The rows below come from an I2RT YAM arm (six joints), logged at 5 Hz.
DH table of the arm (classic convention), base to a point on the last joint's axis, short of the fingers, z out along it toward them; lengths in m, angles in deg. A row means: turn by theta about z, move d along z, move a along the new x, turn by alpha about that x. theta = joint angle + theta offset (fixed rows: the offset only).
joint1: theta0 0  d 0.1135  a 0.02  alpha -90
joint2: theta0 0  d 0  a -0.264  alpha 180
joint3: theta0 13.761  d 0  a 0.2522  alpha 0
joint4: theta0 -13.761  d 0  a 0.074  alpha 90
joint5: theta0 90  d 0  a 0  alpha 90
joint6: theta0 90  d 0.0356  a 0  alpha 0
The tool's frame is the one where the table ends.
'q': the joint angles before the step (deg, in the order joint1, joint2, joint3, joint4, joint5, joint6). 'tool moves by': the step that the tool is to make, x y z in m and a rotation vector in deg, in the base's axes. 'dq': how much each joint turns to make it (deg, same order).
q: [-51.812, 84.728, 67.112, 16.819, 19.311, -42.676]
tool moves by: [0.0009, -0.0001, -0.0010, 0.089, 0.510, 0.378]
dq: [0.076, 0.132, 0.005, -0.136, -0.296, -0.371]
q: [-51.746, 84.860, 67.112, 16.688, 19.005, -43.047]
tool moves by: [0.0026, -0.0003, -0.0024, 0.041, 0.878, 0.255]
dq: [0.303, 0.426, -0.010, 0.086, 0.063, -0.700]
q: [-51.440, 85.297, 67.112, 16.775, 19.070, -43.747]
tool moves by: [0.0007, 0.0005, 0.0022, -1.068, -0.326, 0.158]
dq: [0.136, -0.003, -0.007, 1.184, -0.016, -0.436]
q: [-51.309, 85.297, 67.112, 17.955, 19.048, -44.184]
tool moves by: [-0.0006, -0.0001, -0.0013, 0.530, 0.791, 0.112]
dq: [-0.105, -0.070, -0.014, -0.865, -0.214, -0.306]
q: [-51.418, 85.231, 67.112, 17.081, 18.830, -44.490]
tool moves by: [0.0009, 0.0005, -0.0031, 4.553, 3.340, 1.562]
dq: [0.015, 0.028, 1.753, -7.407, -1.558, 0.130]
